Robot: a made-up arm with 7 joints.
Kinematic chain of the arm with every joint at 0, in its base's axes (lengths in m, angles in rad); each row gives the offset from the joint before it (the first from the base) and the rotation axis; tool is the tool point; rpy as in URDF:
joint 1: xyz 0 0 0 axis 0.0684 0.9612 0.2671
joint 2: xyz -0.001 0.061 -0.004 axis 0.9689 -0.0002 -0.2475
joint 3: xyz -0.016 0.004 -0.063 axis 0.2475 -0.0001 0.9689
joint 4: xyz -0.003 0 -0.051 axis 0.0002 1 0
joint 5: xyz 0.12 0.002 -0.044 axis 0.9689 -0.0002 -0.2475
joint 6: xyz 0.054 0 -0.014 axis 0.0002 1 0
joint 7: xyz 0.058 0 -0.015 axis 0.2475 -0.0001 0.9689
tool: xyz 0 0 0 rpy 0 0.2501 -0.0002
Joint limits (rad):
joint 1: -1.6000..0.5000
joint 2: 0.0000..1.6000
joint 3: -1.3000..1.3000
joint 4: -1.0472..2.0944
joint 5: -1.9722..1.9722
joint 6: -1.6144..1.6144
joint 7: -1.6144..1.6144
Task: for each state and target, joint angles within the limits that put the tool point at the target. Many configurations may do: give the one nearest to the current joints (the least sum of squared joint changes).
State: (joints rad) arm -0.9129 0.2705 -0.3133 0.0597 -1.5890 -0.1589 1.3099
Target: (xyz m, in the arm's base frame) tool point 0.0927 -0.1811 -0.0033
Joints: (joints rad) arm -0.9181 0.0400 -1.1082 -0.2705 -1.5927 0.0382 1.3099
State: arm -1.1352 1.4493 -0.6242 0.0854 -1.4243 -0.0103 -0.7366
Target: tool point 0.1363 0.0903 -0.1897
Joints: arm -0.4208 1.6000 -0.9742 -0.3979 -1.5591 0.7360 -0.7366
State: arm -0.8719 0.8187 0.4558 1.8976 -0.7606 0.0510 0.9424
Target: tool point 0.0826 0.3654 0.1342
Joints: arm -0.9561 1.6000 0.6672 1.2237 -0.7389 -0.7476 0.9424
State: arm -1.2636 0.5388 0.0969 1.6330 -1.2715 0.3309 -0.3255
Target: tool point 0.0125 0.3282 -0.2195
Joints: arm -0.5833 0.9463 -0.0521 1.9910 -1.2407 0.2566 -0.3255
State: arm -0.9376 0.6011 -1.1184 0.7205 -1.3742 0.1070 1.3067
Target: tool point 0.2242 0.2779 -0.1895
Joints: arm -0.8239 0.9912 -1.1130 1.2171 -1.3601 0.0836 1.3067
